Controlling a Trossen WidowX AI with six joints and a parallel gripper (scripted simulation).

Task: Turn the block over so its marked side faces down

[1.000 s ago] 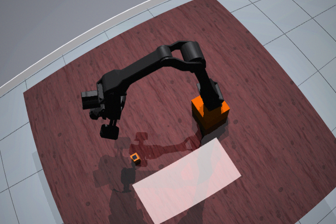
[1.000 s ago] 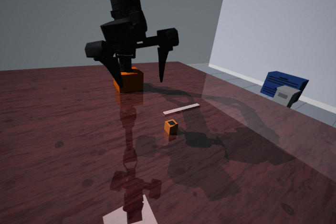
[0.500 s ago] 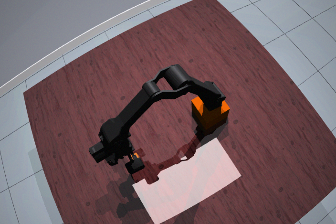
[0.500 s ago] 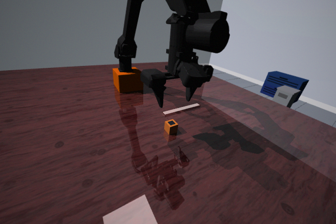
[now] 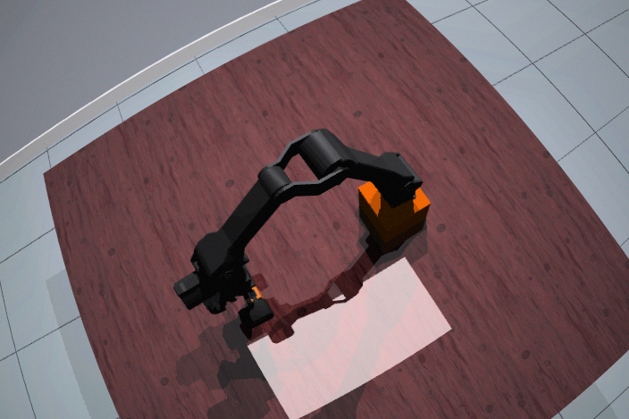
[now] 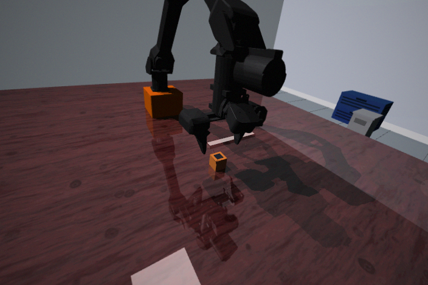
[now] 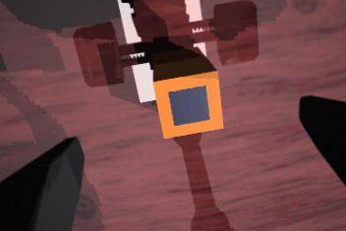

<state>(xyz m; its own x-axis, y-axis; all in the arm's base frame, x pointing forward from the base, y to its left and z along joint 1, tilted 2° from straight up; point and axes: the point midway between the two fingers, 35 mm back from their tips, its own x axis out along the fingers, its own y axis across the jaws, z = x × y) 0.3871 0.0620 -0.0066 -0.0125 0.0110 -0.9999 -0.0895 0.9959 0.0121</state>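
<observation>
The orange block is 3 cm below my gripper tip.
</observation>
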